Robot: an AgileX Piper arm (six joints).
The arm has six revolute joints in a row. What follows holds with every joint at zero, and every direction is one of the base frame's.
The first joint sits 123 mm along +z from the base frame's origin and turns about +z.
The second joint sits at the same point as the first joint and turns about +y.
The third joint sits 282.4 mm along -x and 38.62 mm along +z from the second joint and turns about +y.
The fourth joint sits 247.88 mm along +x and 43.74 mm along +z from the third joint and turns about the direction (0.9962, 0, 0.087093).
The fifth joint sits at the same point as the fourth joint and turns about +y.
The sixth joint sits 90.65 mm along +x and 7.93 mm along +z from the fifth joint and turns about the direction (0.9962, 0, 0.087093).
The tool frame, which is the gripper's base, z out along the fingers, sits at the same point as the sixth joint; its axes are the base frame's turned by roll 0, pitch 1.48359 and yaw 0 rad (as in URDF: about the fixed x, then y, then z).
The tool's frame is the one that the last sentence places.
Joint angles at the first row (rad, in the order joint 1, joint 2, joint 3, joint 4, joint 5, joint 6):
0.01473, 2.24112, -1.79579, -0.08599, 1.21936, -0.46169
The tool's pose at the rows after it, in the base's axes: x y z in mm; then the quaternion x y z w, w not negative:
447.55 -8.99 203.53 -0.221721 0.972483 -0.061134 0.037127
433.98 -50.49 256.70 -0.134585 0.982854 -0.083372 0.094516
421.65 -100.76 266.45 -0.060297 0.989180 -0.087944 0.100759
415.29 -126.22 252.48 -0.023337 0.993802 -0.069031 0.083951
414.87 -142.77 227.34 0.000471 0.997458 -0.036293 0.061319
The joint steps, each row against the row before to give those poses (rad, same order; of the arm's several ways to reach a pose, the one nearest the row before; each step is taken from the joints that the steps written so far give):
-0.01397, -0.07535, -0.02916, -0.02343, -0.00017, 0.04680
-0.09181, -0.11240, -0.01233, -0.01752, 0.00195, 0.08198
-0.11951, -0.02261, -0.00008, 0.00501, 0.00276, 0.02821
-0.06741, 0.01923, 0.01951, 0.03519, 0.00099, 0.00096
-0.04733, 0.05102, 0.00971, 0.05531, 0.00085, -0.01205

